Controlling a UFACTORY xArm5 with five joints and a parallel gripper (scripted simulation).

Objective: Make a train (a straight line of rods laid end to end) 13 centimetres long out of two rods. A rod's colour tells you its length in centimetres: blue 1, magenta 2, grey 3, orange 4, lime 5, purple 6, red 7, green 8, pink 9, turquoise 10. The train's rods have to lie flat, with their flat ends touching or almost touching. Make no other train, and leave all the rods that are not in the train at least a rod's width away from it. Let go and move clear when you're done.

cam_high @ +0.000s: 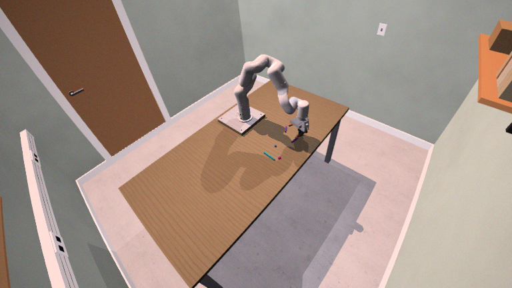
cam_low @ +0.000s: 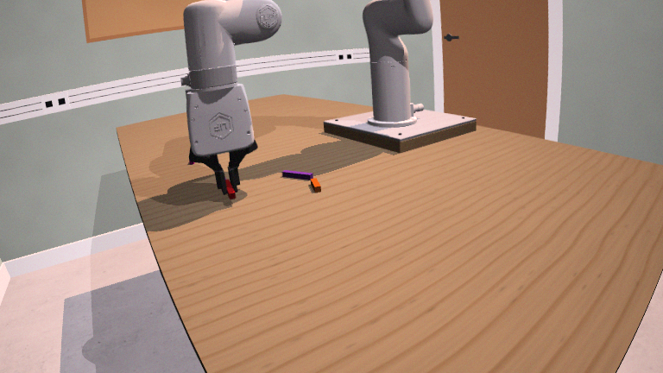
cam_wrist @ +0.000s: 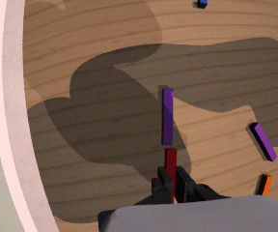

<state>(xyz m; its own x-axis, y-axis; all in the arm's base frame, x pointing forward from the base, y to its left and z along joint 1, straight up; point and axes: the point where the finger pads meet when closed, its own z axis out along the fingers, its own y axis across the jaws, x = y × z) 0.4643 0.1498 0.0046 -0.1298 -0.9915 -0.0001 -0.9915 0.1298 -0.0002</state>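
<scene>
Now: hand 2 cm above the red rod. From my hand the other things lie so: orange rod 14 cm behind, 5 cm to the left, 3 cm below; magenta rod 2 cm ahead, 27 cm to the right, 3 cm below; blue rod 8 cm behind, 21 cm to the right, 3 cm below.
</scene>
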